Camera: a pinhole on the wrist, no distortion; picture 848 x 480 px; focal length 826.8 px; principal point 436.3 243.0 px. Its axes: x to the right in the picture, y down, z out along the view. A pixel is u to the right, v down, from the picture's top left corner.
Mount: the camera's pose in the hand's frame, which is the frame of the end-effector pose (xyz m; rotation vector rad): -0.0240 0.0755 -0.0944 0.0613 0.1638 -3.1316
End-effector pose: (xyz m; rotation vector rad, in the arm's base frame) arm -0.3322 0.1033 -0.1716 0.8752 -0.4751 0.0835
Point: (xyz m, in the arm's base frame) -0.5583 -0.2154 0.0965
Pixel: 437.9 199.3
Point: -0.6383 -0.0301 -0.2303
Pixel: outside the picture
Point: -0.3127 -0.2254 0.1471
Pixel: 44.2 262.3
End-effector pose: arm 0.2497 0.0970 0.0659 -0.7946 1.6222 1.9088
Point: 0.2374 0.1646 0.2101
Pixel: 726.7 52.7
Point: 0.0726 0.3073 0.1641
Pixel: outside the picture
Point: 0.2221 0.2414 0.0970
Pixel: 330.6 349.5
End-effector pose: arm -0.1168 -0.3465 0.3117 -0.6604 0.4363 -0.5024
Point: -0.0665 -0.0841 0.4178
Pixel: 685.6 31.9
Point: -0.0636 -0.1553 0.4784
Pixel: 598.8 257.9
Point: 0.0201 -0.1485 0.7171
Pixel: 506.5 408.9
